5 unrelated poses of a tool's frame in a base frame.
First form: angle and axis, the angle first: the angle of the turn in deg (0 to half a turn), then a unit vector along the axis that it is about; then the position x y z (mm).
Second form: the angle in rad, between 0 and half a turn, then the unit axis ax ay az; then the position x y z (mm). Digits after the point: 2 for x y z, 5 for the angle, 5 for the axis.
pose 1, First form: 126.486 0.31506 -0.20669 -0.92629 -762.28 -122.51 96.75
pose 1, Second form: 2.20760 0.31506 -0.20669 -0.92629 -762.28 -122.51 96.75
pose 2, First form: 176.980 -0.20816 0.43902 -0.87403 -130.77 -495.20 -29.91
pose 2, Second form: 3.08888 -0.20816 0.43902 -0.87403 -130.77 -495.20 -29.91
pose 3, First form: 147.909 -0.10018 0.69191 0.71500 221.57 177.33 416.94
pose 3, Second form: 2.58150 -0.10018 0.69191 0.71500 221.57 177.33 416.94
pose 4, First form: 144.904 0.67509 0.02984 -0.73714 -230.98 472.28 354.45
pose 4, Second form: 2.52905 0.67509 0.02984 -0.73714 -230.98 472.28 354.45
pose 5, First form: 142.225 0.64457 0.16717 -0.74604 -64.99 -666.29 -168.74
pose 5, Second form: 2.48229 0.64457 0.16717 -0.74604 -64.99 -666.29 -168.74
